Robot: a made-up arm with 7 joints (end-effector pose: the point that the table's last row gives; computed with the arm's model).
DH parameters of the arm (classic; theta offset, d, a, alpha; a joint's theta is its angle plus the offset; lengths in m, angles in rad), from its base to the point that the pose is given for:
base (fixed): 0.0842 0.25 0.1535 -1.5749
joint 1: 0 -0.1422 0.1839 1.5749
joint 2: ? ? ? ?
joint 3: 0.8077 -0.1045 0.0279 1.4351
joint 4: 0 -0.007 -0.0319 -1.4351
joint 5: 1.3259 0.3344 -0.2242 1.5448
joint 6: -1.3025 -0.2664 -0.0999 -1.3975
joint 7: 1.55 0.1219 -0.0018 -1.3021
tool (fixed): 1.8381 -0.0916 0 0
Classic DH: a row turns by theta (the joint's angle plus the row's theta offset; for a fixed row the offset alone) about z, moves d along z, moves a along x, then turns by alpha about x.
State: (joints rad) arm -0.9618 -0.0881 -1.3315 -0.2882 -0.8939 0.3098 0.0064
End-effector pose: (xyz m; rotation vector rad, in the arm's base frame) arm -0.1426 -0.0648 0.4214 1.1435 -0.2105 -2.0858
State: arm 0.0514 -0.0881 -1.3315 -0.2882 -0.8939 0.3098 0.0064
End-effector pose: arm 0.1433 -0.0399 0.5963 -0.0473 0.1846 -2.3588
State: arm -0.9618 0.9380 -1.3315 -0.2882 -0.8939 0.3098 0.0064
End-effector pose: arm -0.1075 -0.2906 0.4437 0.6434 -0.6287 -1.2268
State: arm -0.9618 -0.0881 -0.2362 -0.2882 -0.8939 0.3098 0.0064
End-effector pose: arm -0.1515 -0.2825 0.3818 0.6090 -0.6497 -1.1671
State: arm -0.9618 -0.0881 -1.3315 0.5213 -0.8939 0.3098 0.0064
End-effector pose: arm -0.0910 -0.1578 0.0498 1.8949 -0.3580 -1.3948
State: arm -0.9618 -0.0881 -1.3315 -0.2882 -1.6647 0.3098 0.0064
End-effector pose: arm -0.0285 0.0963 0.5141 -1.4956 0.0411 2.7591
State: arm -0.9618 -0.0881 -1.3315 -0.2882 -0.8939 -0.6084 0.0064
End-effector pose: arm -0.0769 -0.0540 0.3680 0.0705 -0.5166 -2.4754
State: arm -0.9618 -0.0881 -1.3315 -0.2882 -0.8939 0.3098 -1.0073
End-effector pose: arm -0.1495 -0.1424 0.4572 1.4570 -1.3344 -2.4273
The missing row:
joint 2: 0.829 0 -0.0854 0
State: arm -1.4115 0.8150 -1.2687 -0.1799 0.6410 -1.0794 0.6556
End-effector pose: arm 0.0441 -0.4779 0.6090 -0.6522 -2.1614 -0.6465
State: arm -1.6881 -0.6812 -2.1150 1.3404 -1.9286 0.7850 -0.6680
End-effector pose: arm 0.2293 0.3574 0.3950 -1.1496 -0.6199 -0.5784
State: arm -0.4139 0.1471 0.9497 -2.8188 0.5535 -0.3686 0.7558
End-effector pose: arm 0.1316 0.2044 -0.0571 2.4373 0.9056 0.6715
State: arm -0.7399 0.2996 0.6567 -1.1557 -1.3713 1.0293 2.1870
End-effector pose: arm -0.3243 -0.3637 0.3061 -1.5826 0.3542 -0.4449
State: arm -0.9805 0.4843 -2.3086 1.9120 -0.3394 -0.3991 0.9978
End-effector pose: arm 0.6214 -0.1549 -0.0969 1.6305 -1.1468 -0.9757
